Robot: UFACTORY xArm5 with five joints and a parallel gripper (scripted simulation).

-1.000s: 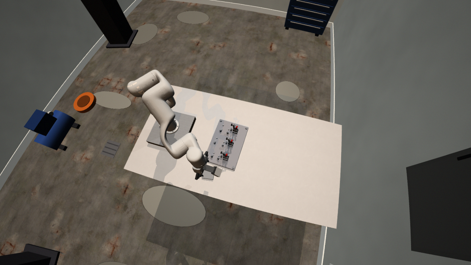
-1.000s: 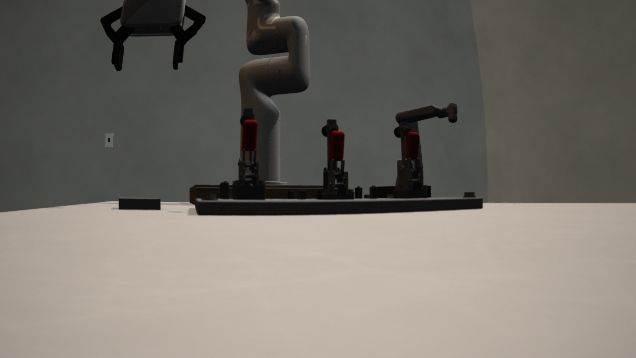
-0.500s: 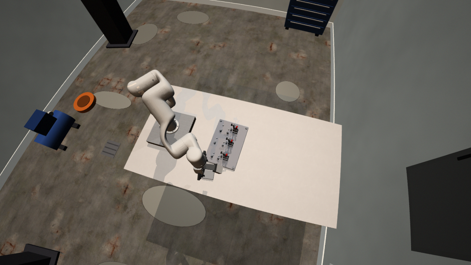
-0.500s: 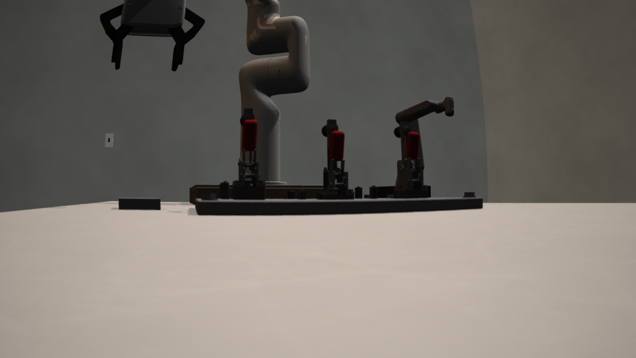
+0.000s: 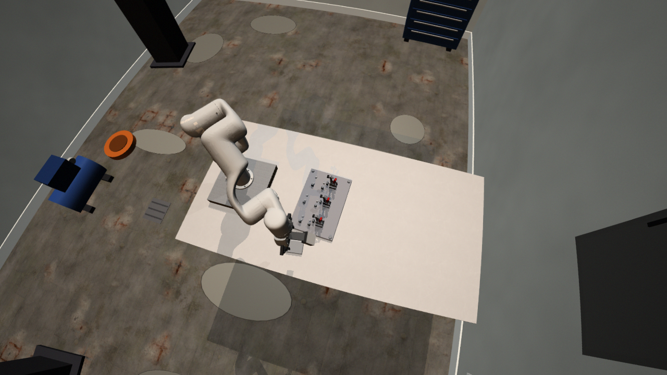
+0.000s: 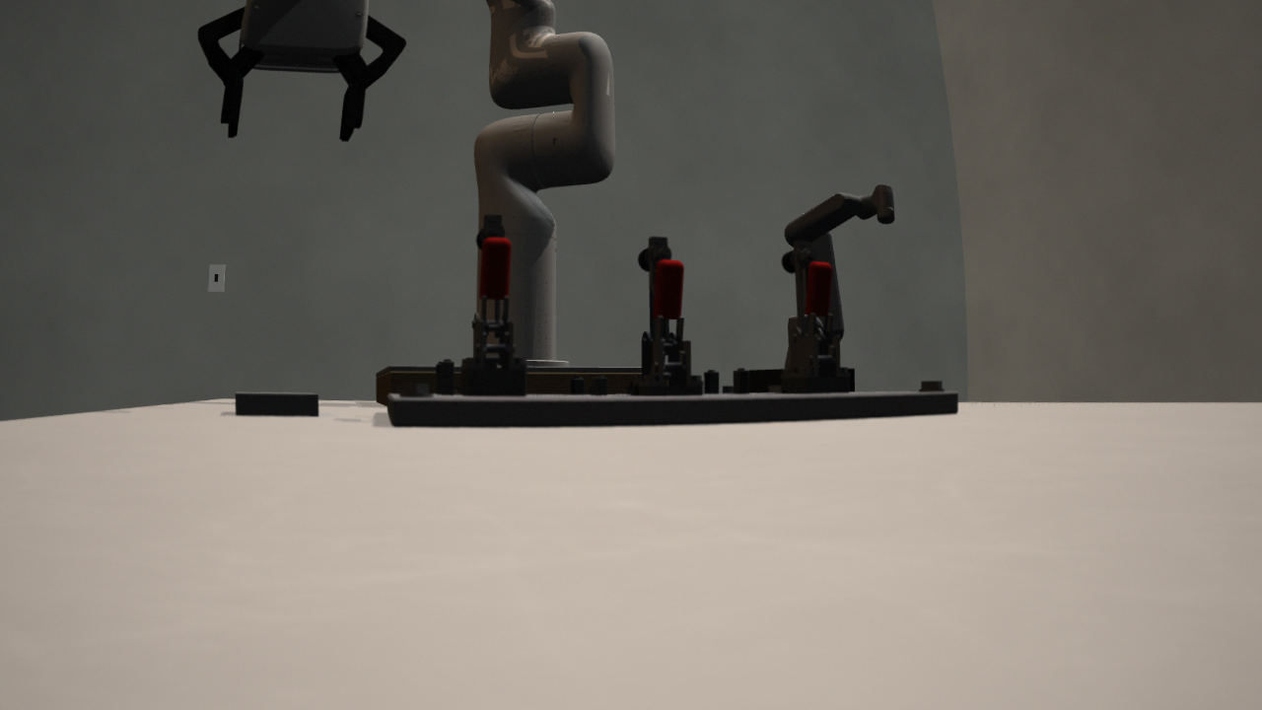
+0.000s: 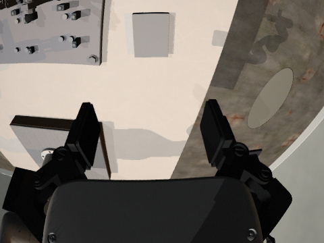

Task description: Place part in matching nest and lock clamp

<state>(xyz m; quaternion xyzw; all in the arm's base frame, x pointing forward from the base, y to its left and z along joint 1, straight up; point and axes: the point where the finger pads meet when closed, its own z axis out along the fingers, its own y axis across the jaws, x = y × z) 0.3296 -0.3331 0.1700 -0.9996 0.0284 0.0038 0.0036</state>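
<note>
Now: hand 21 cm above the part. The rest, counted from my hand: grey fixture plate (24 cm to the left, 21 cm below, 11 cm ahead).
</note>
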